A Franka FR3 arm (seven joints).
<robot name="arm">
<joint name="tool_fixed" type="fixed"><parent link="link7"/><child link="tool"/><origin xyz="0 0 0.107" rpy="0 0 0"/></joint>
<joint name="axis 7" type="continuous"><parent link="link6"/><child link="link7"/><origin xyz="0.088 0 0" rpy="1.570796 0 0"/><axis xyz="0 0 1"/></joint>
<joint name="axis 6" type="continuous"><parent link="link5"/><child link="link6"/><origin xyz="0 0 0" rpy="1.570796 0 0"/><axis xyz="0 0 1"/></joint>
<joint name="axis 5" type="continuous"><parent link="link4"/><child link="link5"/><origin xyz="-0.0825 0.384 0" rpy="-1.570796 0 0"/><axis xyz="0 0 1"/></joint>
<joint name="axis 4" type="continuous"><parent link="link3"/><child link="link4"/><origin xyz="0.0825 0 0" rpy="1.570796 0 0"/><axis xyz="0 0 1"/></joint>
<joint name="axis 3" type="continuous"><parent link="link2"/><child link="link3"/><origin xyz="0 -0.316 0" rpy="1.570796 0 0"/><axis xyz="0 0 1"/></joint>
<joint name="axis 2" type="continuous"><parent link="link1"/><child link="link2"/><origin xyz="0 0 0" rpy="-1.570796 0 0"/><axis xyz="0 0 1"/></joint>
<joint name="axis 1" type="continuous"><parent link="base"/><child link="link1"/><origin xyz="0 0 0.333" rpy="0 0 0"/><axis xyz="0 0 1"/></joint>
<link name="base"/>
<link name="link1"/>
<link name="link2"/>
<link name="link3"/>
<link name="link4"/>
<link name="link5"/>
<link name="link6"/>
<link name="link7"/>
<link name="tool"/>
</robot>
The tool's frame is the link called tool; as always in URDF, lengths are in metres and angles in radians. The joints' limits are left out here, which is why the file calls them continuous.
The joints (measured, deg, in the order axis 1, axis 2, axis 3, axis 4, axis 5, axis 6, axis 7), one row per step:
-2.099 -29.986 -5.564 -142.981 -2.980 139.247 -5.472
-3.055 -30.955 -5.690 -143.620 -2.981 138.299 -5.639
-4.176 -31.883 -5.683 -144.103 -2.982 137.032 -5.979
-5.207 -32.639 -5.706 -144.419 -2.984 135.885 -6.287
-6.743 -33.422 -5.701 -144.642 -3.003 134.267 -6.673
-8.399 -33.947 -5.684 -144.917 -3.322 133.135 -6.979
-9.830 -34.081 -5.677 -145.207 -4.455 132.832 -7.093
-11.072 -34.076 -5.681 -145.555 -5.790 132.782 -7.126
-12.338 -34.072 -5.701 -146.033 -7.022 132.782 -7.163
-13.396 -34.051 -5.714 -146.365 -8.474 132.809 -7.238
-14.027 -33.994 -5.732 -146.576 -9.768 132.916 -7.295
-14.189 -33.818 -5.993 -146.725 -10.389 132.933 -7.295
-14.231 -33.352 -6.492 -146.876 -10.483 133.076 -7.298
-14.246 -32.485 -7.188 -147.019 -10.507 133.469 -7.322
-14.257 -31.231 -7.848 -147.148 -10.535 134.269 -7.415
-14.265 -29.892 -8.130 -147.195 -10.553 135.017 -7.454
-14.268 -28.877 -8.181 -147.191 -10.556 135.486 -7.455
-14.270 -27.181 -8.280 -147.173 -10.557 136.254 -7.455
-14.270 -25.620 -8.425 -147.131 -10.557 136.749 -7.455
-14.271 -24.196 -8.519 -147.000 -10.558 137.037 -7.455
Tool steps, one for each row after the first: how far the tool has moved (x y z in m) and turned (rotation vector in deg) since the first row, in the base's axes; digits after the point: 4 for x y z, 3 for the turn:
-0.0067 -0.0073 -0.0007 0.133 0.612 -0.880
-0.0133 -0.0145 -0.0011 0.157 1.437 -1.658
-0.0191 -0.0213 -0.0010 0.198 2.145 -2.406
-0.0261 -0.0312 -0.0009 0.257 3.207 -3.556
-0.0323 -0.0418 -0.0020 0.055 4.136 -4.789
-0.0364 -0.0513 -0.0043 -0.904 4.781 -5.721
-0.0398 -0.0597 -0.0075 -2.020 5.422 -6.471
-0.0437 -0.0681 -0.0118 -2.996 6.144 -7.267
-0.0469 -0.0752 -0.0148 -4.224 6.775 -7.744
-0.0487 -0.0797 -0.0168 -5.349 7.215 -7.866
-0.0496 -0.0827 -0.0194 -5.688 7.631 -7.993
-0.0499 -0.0865 -0.0238 -5.381 8.088 -8.345
-0.0492 -0.0919 -0.0307 -4.890 8.664 -8.802
-0.0472 -0.0972 -0.0393 -4.481 9.221 -9.133
-0.0439 -0.1001 -0.0477 -4.270 9.848 -9.223
-0.0412 -0.1011 -0.0540 -4.176 10.385 -9.194
-0.0368 -0.1029 -0.0645 -4.006 11.284 -9.160
-0.0334 -0.1048 -0.0746 -3.786 12.293 -9.185
-0.0303 -0.1064 -0.0834 -3.600 13.288 -9.194

